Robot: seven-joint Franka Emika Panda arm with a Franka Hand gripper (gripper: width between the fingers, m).
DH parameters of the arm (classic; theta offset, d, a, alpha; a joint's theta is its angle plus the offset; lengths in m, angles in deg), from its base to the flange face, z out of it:
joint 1: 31.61 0.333 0 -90
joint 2: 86.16 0 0 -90
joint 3: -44.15 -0.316 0.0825 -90
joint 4: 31.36 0 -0.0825 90
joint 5: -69.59 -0.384 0 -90
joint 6: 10.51 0 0.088 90
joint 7: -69.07 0.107 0 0
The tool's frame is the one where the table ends.
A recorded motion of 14 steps. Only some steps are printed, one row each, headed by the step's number.
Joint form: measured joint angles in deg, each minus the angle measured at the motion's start. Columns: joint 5, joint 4, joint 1, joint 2, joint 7, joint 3, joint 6.
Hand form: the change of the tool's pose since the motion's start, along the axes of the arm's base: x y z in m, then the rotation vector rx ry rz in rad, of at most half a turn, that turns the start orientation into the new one. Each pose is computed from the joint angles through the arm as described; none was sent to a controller.
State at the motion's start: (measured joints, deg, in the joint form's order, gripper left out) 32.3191 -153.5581 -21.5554 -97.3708 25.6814 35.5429 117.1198
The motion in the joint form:
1: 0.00 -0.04 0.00 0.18 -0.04 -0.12 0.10
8: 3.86 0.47 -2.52 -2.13 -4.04 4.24 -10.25
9: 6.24 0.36 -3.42 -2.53 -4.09 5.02 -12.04
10: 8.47 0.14 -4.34 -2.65 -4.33 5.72 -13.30
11: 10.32 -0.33 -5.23 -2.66 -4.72 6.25 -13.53
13: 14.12 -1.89 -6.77 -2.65 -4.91 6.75 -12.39
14: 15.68 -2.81 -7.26 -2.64 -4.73 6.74 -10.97
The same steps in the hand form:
1: 0.0003 0.0011 -0.0019 -0.0012 0.0018 0.0017
8: -0.0034 -0.0539 0.0071 -0.0527 0.0570 0.0599
9: -0.0043 -0.0694 0.0060 -0.0873 0.0729 0.0595
10: -0.0042 -0.0848 0.0024 -0.1209 0.0878 0.0569
11: -0.0033 -0.0989 -0.0027 -0.1501 0.0938 0.0494
13: -0.0025 -0.1216 -0.0158 -0.2133 0.0981 0.0283
14: -0.0020 -0.1284 -0.0221 -0.2408 0.0917 0.0156

